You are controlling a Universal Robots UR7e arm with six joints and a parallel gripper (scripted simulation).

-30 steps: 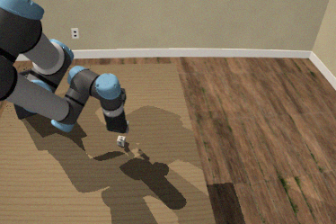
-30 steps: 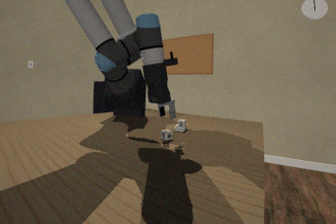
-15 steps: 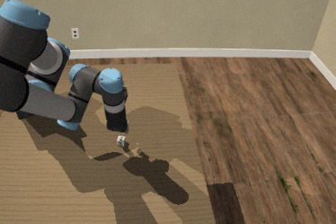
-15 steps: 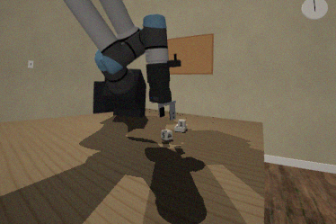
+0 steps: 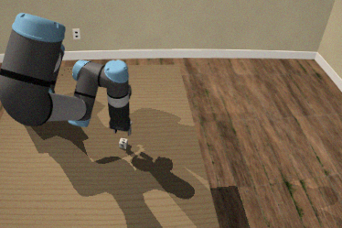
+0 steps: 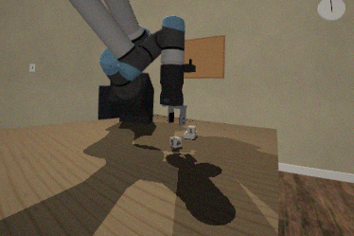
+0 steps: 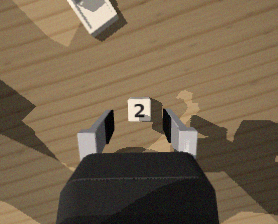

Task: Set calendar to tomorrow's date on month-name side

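Now: hand 8 cm above the white digit cube. The rest, counted from my hand: white tray: 15 cm to the left, 9 cm below.
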